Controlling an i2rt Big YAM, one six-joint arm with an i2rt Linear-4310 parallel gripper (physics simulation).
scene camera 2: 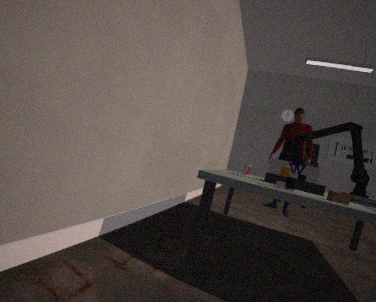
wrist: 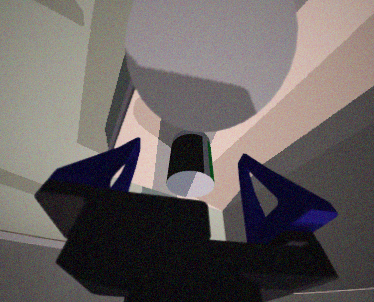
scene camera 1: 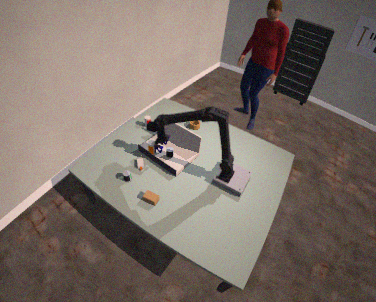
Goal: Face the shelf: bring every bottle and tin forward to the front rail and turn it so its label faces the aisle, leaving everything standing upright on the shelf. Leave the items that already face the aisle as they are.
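Observation:
Shelf in the scene. My gripper open, holding nothing.

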